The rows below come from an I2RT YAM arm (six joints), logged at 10 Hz.
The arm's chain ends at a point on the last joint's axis. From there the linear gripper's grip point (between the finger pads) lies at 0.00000 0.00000 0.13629 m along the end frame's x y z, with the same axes.
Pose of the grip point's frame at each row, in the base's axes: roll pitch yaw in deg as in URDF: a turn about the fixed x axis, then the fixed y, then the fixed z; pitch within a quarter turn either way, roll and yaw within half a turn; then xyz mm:
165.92 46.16 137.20 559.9 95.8 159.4
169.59 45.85 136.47 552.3 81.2 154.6
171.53 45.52 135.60 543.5 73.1 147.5
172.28 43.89 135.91 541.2 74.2 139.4
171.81 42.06 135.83 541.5 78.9 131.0
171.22 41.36 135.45 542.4 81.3 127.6
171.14 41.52 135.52 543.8 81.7 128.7
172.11 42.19 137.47 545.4 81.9 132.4
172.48 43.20 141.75 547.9 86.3 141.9
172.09 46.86 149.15 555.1 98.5 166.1
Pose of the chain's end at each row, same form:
165.92 46.16 137.20 467.4 136.3 251.0
169.59 45.85 136.47 465.6 129.6 248.0
171.53 45.52 135.60 460.7 126.1 242.0
172.28 43.89 135.91 461.2 126.2 236.7
171.81 42.06 135.83 463.2 127.9 231.2
171.22 41.36 135.45 464.4 128.9 228.7
171.14 41.52 135.52 465.4 129.3 229.5
172.11 42.19 137.47 465.9 129.4 232.4
172.48 43.20 141.75 464.2 129.6 240.4
172.09 46.86 149.15 460.9 132.9 258.4

